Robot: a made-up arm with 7 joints.
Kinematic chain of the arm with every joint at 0, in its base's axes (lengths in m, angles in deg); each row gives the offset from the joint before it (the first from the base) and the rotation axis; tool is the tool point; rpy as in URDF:
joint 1: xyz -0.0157 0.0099 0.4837 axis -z
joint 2: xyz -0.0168 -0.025 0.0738 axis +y
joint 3: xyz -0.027 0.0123 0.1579 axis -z
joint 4: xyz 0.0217 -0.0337 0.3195 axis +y
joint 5: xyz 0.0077 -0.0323 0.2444 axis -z
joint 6: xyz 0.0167 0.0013 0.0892 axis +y
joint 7: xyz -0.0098 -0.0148 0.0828 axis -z
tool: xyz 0.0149 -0.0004 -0.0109 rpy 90 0 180
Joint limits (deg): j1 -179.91..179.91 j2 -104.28..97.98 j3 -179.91..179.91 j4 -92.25..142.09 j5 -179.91..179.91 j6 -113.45..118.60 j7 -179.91..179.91
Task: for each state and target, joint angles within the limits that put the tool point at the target. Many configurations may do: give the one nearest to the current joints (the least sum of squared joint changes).
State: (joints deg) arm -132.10 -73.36 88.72 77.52 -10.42 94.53 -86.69
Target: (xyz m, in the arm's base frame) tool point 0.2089 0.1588 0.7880
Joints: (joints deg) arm -147.70 -45.99 53.45 120.68 -18.69 95.32 -86.94
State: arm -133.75 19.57 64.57 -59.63 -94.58 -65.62 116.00
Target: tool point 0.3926 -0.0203 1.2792
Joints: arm -176.01 -13.84 44.81 -33.19 -95.04 -61.44 115.23
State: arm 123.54 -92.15 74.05 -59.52 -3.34 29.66 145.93
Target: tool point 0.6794 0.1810 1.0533
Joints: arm 153.21 -45.35 85.15 -35.97 -5.76 31.42 146.58
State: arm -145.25 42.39 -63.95 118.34 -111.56 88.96 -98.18
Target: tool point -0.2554 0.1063 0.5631
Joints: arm -124.52 53.19 -38.60 142.09 -82.38 85.29 -99.40
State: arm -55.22 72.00 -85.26 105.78 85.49 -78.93 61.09
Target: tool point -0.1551 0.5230 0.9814
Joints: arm -65.29 51.40 -99.21 74.60 81.99 -71.75 60.46
